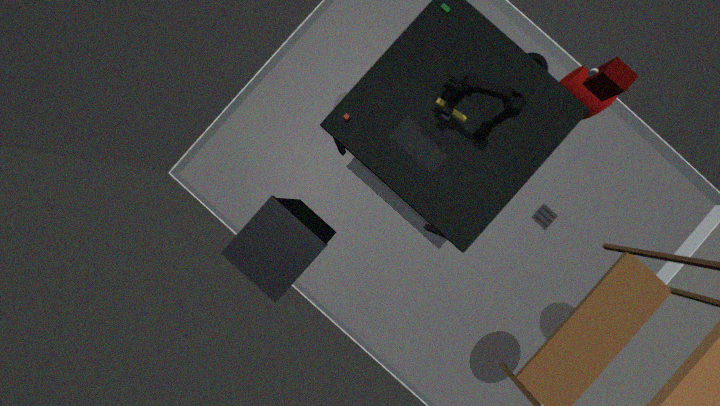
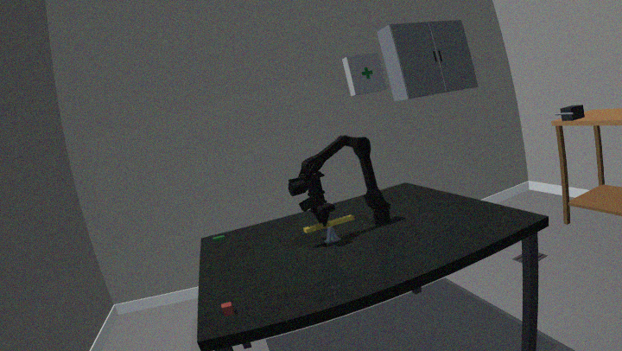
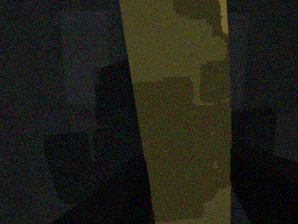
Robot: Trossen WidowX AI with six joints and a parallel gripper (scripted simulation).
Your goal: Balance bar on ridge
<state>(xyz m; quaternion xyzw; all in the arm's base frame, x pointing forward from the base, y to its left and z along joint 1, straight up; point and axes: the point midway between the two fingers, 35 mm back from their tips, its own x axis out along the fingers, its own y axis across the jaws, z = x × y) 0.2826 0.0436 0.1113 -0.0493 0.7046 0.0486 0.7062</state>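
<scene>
Now: gripper tip 3 cm past the yellow bar. From my gripper tip the other things lie so: flat green marker: 54 cm to the right, 46 cm ahead, 7 cm below; red block: 46 cm to the left, 46 cm ahead, 6 cm below.
</scene>
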